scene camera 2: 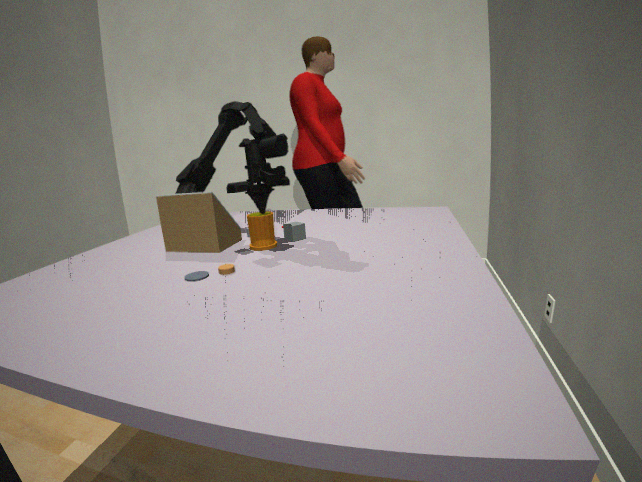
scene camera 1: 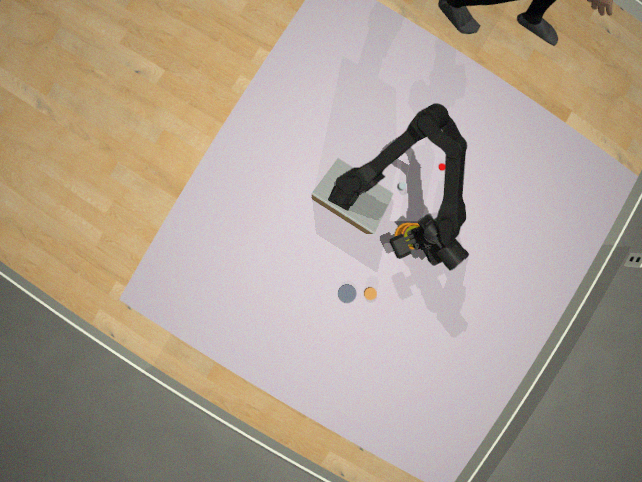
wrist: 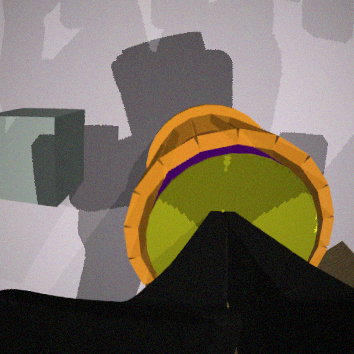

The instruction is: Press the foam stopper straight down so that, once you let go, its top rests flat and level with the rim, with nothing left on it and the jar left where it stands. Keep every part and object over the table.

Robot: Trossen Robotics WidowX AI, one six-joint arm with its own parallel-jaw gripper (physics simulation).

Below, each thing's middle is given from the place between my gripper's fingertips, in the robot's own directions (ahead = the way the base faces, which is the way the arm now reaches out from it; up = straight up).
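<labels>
There is the orange jar [scene camera 2: 261,226], and I see that it sits 5 cm below my hand and 1 cm behind it.
</labels>
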